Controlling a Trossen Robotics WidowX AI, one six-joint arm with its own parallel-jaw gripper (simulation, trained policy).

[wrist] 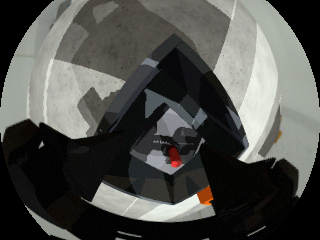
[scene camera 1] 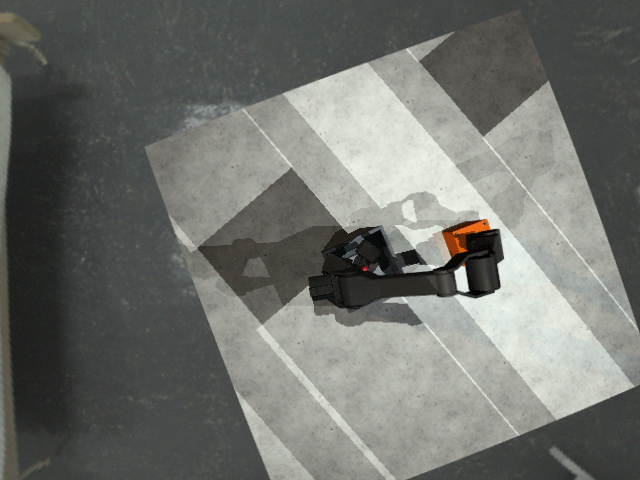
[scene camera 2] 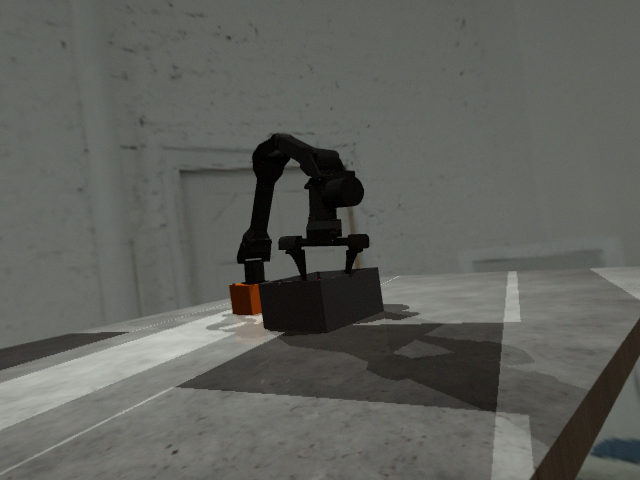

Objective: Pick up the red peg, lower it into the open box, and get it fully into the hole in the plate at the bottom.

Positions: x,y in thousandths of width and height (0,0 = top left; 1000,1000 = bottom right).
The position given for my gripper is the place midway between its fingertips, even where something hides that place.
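Labels:
My gripper: wrist view (514,590), scene camera 1 (551,561), scene camera 2 (509,589). A dark box: wrist view (545,306), scene camera 1 (607,547), scene camera 2 (530,624).

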